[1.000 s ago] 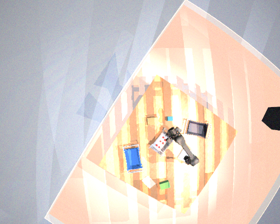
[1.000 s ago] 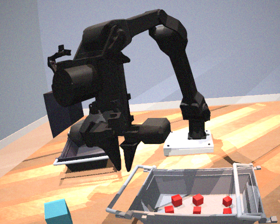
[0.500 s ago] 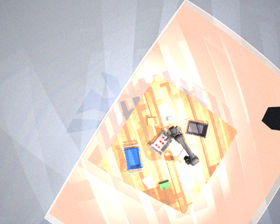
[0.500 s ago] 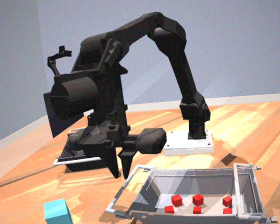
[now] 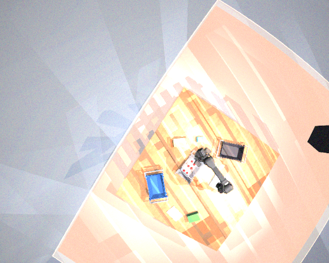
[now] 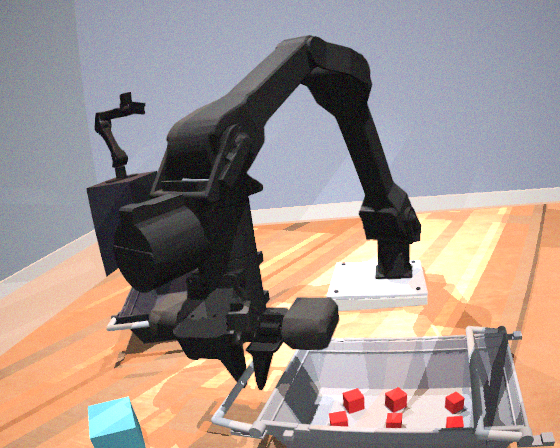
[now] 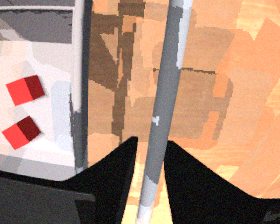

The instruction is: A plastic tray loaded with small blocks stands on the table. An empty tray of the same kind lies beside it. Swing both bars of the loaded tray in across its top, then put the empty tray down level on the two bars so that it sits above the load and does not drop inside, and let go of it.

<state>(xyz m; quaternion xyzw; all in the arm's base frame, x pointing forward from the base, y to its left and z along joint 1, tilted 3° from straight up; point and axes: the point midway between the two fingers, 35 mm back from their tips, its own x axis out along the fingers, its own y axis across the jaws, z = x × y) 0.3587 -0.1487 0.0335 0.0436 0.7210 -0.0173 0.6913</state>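
Now: the dark tray 250 mm behind my gripper tip, 210 mm to the right of it and 10 mm above it. The rest, counted from my gripper tip: cyan cube (90 mm ahead, 130 mm to the right, 20 mm below); tan block (240 mm ahead, 10 mm below); green block (320 mm behind, 570 mm to the left, 20 mm below).
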